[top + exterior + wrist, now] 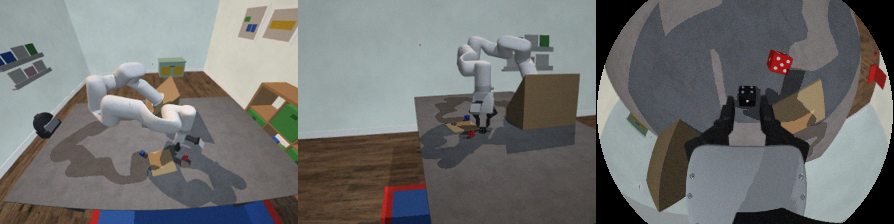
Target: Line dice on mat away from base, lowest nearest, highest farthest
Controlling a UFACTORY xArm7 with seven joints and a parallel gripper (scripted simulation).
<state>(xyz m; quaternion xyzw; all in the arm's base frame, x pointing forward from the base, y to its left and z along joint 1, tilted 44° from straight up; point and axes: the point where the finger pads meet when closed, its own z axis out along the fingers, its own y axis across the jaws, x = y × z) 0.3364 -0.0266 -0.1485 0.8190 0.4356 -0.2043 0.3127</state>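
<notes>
My hand is 4 cm above the black die. Also, from my hand: tan mat 12 cm to the right, 7 cm ahead, 5 cm below; red die 7 cm ahead, 4 cm below, 3 cm to the left; blue die 23 cm to the right, 4 cm below, 1 cm ahead.
</notes>
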